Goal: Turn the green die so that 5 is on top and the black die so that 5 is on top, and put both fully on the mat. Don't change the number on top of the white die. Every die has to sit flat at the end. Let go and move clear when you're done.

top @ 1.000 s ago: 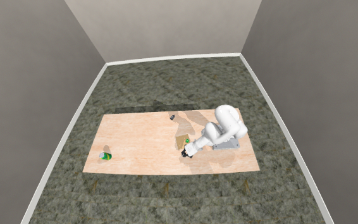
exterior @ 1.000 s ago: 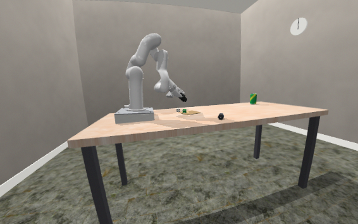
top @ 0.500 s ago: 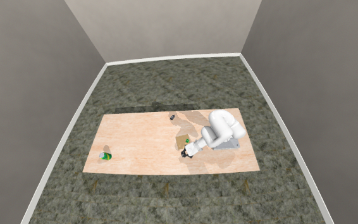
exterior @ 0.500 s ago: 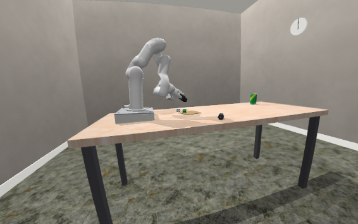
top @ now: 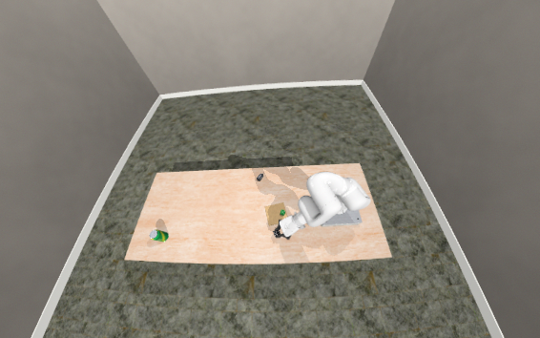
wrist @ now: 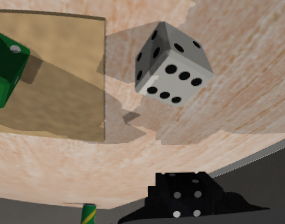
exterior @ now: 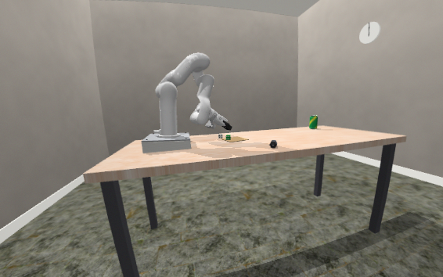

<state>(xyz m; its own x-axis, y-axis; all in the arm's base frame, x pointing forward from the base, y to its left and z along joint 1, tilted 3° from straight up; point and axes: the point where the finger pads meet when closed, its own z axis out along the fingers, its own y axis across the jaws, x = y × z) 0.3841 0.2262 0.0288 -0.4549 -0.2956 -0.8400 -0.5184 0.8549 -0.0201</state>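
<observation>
The white die is 6 cm behind my hand, 6 cm to the right of it and 6 cm below it. Round my hand: green die: 2 cm behind, 15 cm to the right, 5 cm below; then tan mat: 3 cm ahead, 14 cm to the right, 7 cm below; then black die: right at my hand.
</observation>
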